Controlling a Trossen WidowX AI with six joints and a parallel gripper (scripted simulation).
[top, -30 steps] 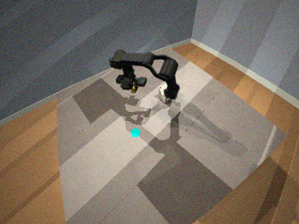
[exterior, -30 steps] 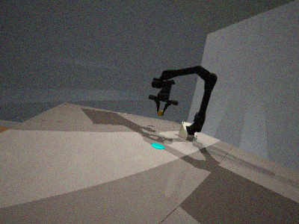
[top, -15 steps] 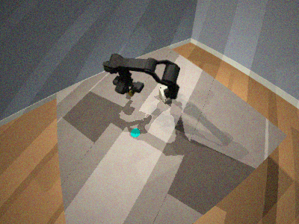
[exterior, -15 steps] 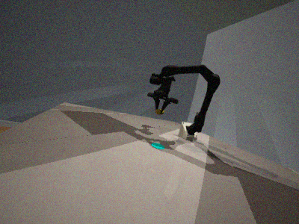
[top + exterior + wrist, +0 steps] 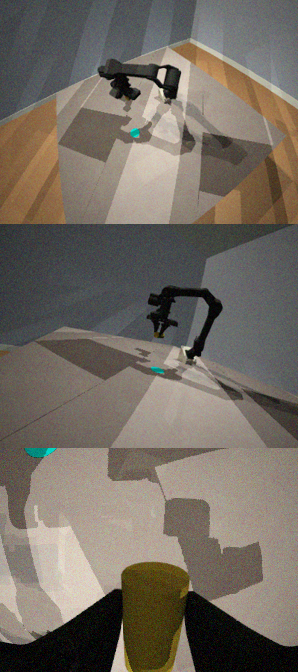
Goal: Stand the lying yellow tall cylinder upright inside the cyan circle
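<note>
My gripper tip is 6 cm short of the cyan circle, 17 cm to the right of it and 14 cm above it. Also, from my gripper tip: yellow tall cylinder 2 cm behind, 1 cm to the right.
</note>
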